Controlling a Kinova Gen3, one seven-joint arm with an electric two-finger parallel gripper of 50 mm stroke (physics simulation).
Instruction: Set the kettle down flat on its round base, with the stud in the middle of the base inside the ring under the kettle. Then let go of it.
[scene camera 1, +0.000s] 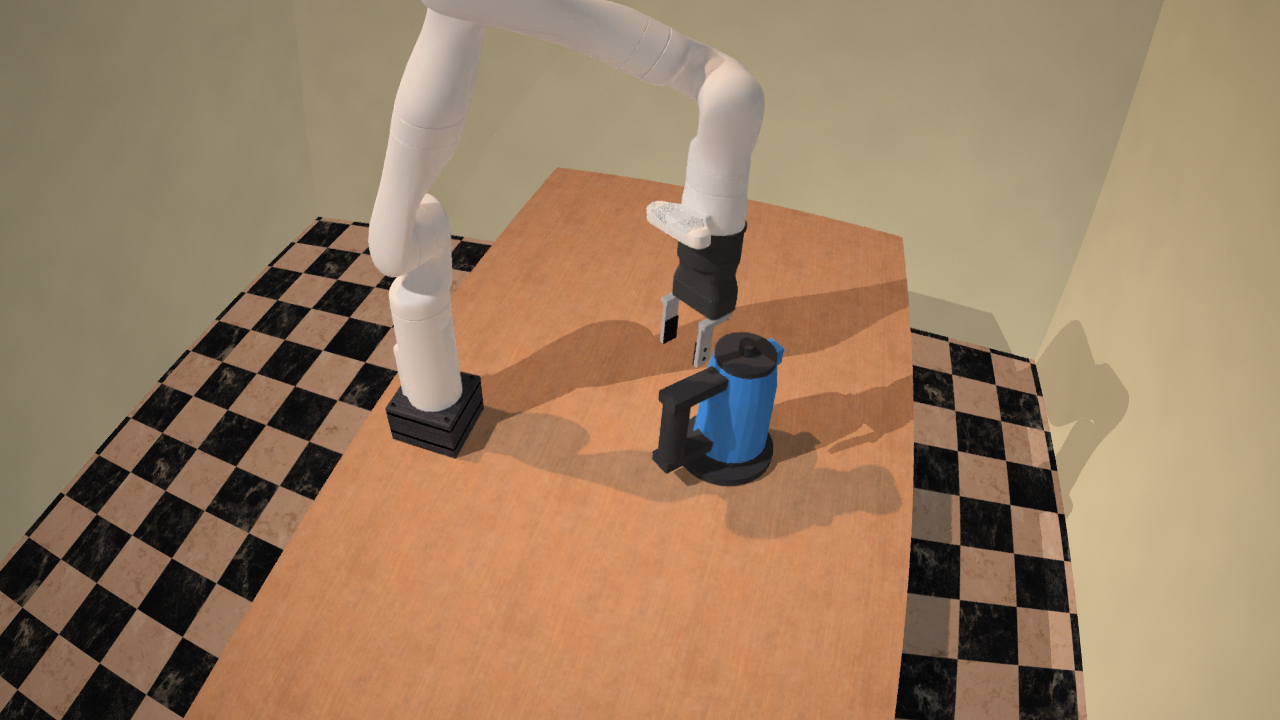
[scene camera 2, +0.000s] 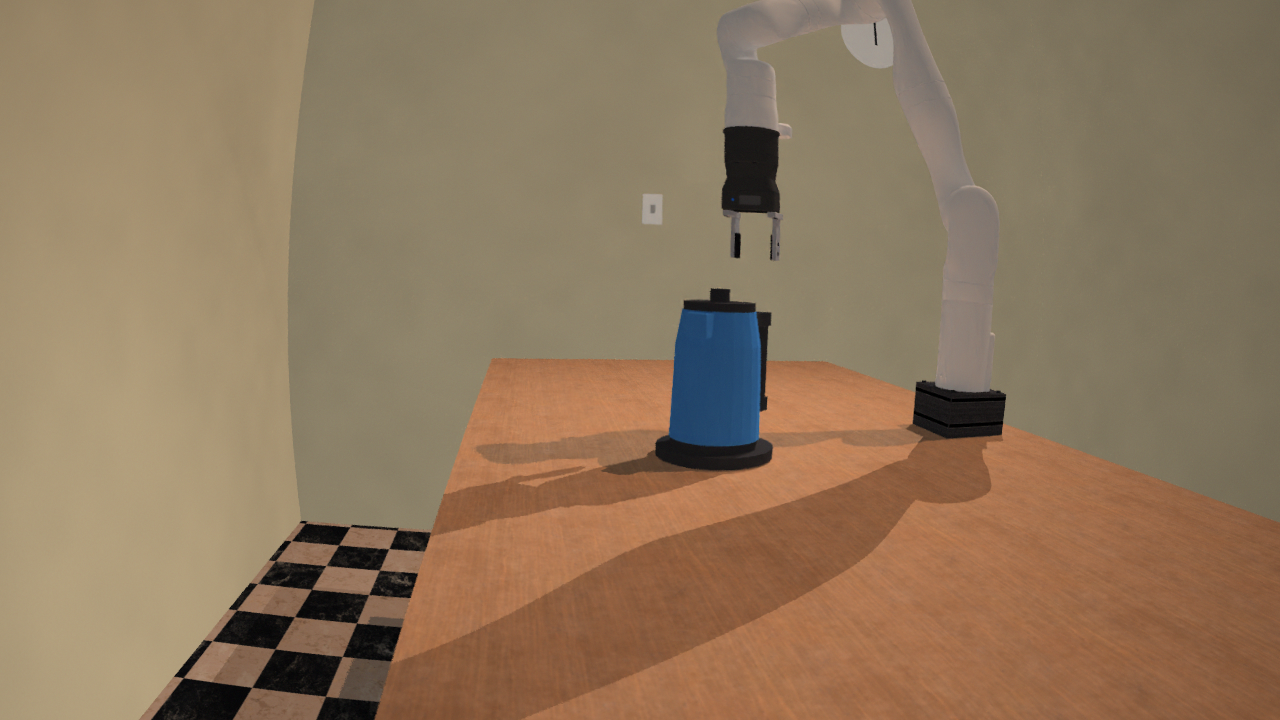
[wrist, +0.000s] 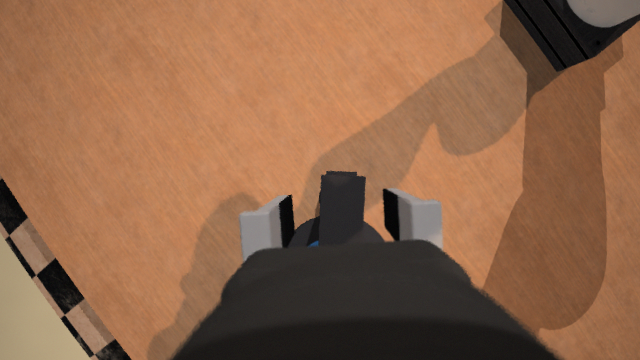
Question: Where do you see my gripper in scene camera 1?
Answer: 684, 351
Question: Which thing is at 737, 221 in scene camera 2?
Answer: My gripper.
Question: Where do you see a round black base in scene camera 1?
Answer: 715, 474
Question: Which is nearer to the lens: the blue kettle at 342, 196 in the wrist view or the round black base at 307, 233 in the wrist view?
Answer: The blue kettle.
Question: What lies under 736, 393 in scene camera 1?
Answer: A blue kettle.
